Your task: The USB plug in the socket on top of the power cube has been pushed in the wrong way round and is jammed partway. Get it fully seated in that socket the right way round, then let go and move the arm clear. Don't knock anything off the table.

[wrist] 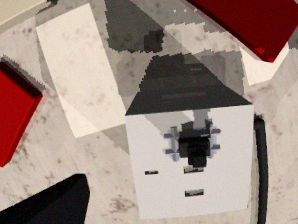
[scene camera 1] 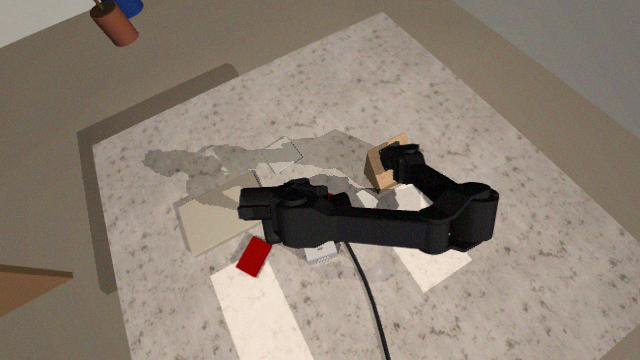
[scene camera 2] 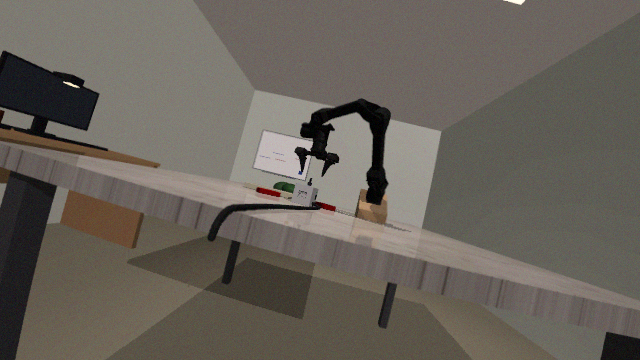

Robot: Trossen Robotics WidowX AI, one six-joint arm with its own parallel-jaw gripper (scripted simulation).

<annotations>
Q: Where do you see a USB plug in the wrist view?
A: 196, 149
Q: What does the gripper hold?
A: Nothing.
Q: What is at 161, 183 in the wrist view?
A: A power cube.
</annotations>
